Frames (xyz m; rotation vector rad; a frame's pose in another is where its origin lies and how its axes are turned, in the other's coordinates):
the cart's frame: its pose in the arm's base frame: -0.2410 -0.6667 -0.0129 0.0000 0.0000 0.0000
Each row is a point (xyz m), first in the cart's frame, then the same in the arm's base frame.
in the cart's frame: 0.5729 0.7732 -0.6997
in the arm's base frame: 0.3319 0.1065 -0.7126
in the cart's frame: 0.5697 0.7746 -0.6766
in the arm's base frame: 0.3287 0.1079 -0.6895
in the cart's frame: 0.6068 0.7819 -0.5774
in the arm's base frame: 0.3658 0.1152 -0.5903
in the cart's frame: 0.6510 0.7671 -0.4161
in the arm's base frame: 0.4100 0.1004 -0.4290
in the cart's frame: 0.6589 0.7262 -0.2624
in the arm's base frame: 0.4179 0.0595 -0.2753
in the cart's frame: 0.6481 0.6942 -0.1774
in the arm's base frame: 0.4071 0.0275 -0.1903
